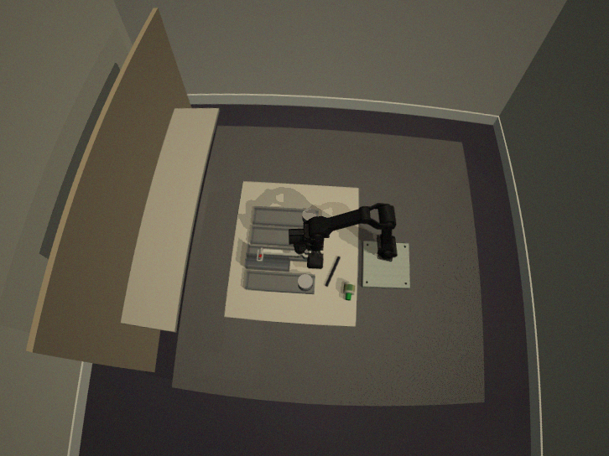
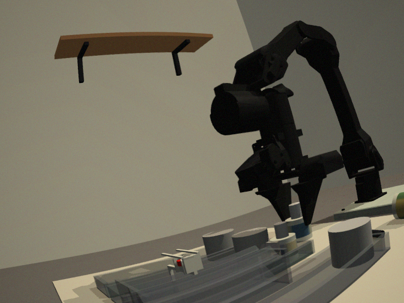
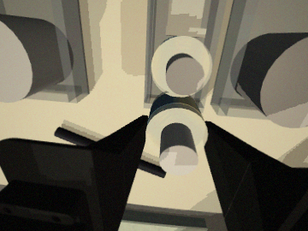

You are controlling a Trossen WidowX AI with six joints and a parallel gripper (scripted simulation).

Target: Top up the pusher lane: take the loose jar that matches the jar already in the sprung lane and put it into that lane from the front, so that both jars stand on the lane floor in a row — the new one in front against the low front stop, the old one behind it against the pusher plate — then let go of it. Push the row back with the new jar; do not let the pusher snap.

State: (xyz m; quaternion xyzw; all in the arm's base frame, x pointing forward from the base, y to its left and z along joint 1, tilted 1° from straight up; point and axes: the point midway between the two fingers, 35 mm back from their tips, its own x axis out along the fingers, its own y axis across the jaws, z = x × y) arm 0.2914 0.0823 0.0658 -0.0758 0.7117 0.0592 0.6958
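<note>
Right now the black rod is 90 mm behind my gripper tip, 50 mm to the left of it and 40 mm below it. The rest, counted from my gripper tip: sprung lane: 160 mm ahead, 60 mm to the left, 30 mm below; pale pusher part: 140 mm ahead, 60 mm to the left.
</note>
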